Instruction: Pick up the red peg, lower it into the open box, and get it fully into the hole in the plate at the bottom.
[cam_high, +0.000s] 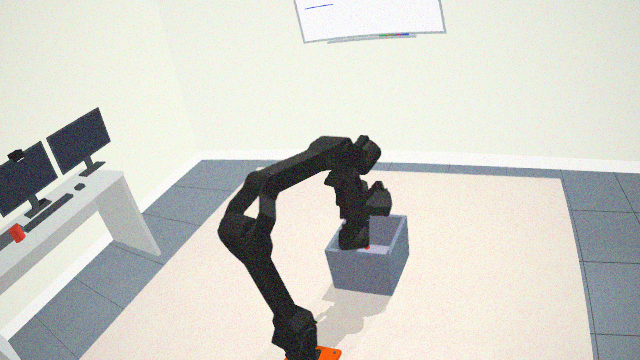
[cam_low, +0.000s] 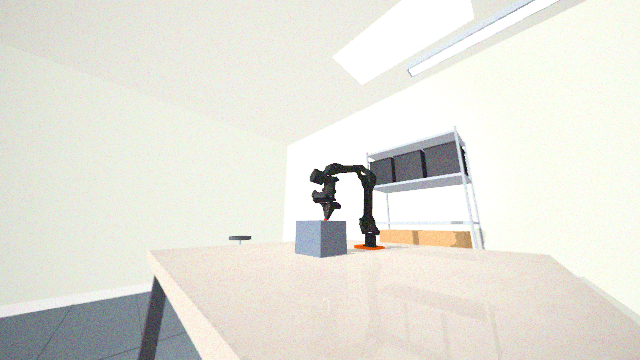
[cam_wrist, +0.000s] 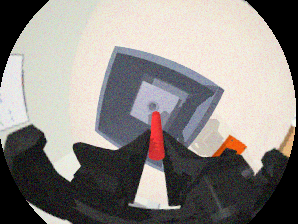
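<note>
The plate is 3 cm ahead of my gripper tip, 1 cm to the right of it and 10 cm below it. From my gripper tip the other things lie so: red peg (1 cm to the right).
</note>
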